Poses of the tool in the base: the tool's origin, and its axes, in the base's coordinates. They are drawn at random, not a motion.
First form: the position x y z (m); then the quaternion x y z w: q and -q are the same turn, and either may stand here.
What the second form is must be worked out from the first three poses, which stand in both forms.
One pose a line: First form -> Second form
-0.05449 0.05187 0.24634 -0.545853 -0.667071 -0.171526 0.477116 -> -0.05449 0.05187 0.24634 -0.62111 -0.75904 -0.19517 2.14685
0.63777 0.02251 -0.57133 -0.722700 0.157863 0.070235 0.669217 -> 0.63777 0.02251 -0.57133 -0.97259 0.21245 0.09452 1.67528
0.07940 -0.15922 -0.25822 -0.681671 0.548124 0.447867 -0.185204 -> 0.07940 -0.15922 -0.25822 0.69367 -0.55777 -0.45575 2.76903
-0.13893 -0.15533 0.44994 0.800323 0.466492 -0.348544 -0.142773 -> -0.13893 -0.15533 0.44994 -0.80861 -0.47132 0.35215 2.85507
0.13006 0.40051 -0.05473 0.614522 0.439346 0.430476 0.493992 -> 0.13006 0.40051 -0.05473 0.70678 0.50531 0.49510 2.10824
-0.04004 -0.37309 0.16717 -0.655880 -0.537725 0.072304 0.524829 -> -0.04004 -0.37309 0.16717 -0.77053 -0.63172 0.08494 2.03656
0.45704 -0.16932 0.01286 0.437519 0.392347 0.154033 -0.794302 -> 0.45704 -0.16932 0.01286 -0.72017 -0.64581 -0.25354 1.30588
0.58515 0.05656 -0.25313 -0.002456 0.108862 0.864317 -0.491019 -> 0.58515 0.05656 -0.25313 0.00282 -0.12496 -0.99216 2.11507
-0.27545 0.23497 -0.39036 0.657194 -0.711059 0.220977 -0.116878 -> -0.27545 0.23497 -0.39036 -0.66173 0.71597 -0.22250 2.90730
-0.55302 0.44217 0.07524 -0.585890 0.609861 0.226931 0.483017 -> -0.55302 0.44217 0.07524 -0.66912 0.69650 0.25917 2.13340
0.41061 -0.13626 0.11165 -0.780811 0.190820 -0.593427 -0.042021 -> 0.41061 -0.13626 0.11165 0.78150 -0.19099 0.59395 3.05753
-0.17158 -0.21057 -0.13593 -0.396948 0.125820 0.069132 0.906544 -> -0.17158 -0.21057 -0.13593 -0.94039 0.29807 0.16378 0.87155
